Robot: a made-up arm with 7 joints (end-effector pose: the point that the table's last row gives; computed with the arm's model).
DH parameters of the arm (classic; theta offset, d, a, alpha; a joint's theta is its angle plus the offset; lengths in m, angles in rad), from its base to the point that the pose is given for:
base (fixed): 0 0.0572 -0.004 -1.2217
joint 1: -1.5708 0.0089 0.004 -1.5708
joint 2: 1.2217 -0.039 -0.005 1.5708
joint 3: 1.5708 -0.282 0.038 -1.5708
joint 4: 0 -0.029 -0.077 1.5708
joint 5: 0 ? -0.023 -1.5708
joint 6: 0 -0.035 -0.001 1.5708
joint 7: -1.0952 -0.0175 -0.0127 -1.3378
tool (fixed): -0.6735 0.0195 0 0
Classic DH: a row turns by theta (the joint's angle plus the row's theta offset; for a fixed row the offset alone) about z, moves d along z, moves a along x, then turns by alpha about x.
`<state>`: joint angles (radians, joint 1 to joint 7).
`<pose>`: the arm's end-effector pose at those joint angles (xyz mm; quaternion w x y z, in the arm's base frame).
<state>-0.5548 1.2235 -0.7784 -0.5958 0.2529 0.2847 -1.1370</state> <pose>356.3 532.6 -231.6 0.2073 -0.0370 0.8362 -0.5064</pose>
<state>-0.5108 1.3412 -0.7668 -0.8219 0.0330 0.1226 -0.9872</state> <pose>371.8 515.9 -190.6 0.1447 0.1116 0.8428 -0.5062</pose>
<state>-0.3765 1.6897 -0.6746 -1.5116 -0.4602 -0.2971 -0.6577</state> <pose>394.3 392.2 -78.8 0.1615 -0.4204 -0.7421 0.4964</pose>
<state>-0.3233 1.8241 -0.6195 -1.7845 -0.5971 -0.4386 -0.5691</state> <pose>385.9 318.5 -48.3 0.3048 -0.4829 -0.6739 0.4689</pose>
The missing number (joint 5, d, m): -0.404
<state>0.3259 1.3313 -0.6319 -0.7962 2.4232 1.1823 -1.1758</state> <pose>35.5 561.3 -312.5 0.3720 -0.7018 -0.0340 -0.6066</pose>
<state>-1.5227 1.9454 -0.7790 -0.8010 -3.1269 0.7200 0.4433</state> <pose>204.0 527.0 414.6 0.0510 0.2465 0.8309 0.4962</pose>
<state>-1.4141 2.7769 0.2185 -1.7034 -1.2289 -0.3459 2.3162</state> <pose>-272.4 -9.9 557.7 0.3179 0.7730 0.2088 -0.5078</pose>
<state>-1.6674 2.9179 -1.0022 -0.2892 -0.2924 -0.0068 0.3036</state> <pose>-562.6 453.0 126.4 0.9514 0.1353 0.2678 0.0700</pose>
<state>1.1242 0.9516 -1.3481 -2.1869 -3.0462 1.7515 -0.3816</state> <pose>-234.0 -198.7 -185.7 0.3457 0.5396 0.6512 -0.4065</pose>
